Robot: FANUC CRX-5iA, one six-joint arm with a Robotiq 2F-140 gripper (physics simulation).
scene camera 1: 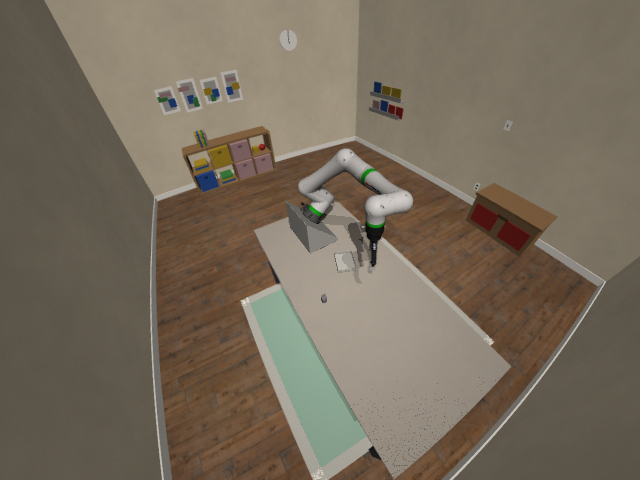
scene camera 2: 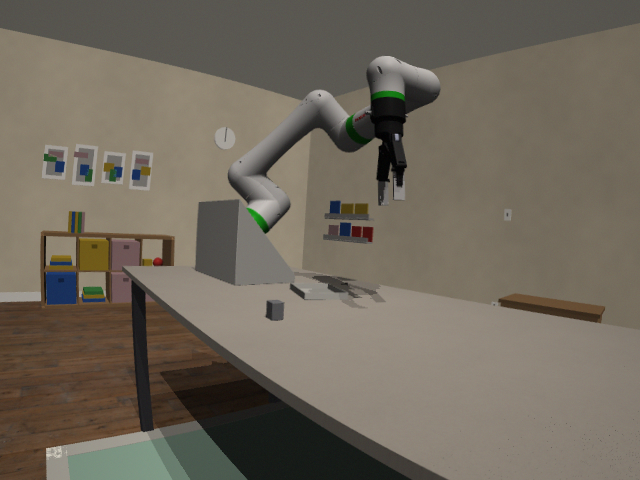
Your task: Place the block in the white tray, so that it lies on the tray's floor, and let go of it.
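Pixels of known places: gripper, between the fingertips: [scene camera 2: 390,202]; arm's base, origin of its link: [scene camera 1: 310,218].
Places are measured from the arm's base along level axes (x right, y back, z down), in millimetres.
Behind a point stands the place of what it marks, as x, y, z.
A small grey block [scene camera 1: 324,298] {200, -614, 113} [scene camera 2: 275,310] {208, -621, 130} stands on the table, apart from the tray and nearer the table's left edge. The white tray [scene camera 1: 337,269] {9, -437, 144} [scene camera 2: 311,297] {-3, -463, 145} lies flat on the table in front of the grey wedge-shaped stand, with a shadow across part of it. My gripper [scene camera 1: 372,266] {-93, -650, -123} [scene camera 2: 390,194] {-93, -650, -123} points down and is open, with no block between its fingers. It hangs high above the table, to the right of the tray in both views and well away from the block.
A grey wedge-shaped stand [scene camera 1: 305,232] {112, -167, -35} [scene camera 2: 219,240] {119, -73, 15} rises from the table [scene camera 1: 403,330] {-106, -1001, 152} [scene camera 2: 413,361] {147, -938, 152} by the arm's base, behind the tray. A green mat [scene camera 1: 305,382] [scene camera 2: 118,465] with a pale border lies on the floor below the table's left edge.
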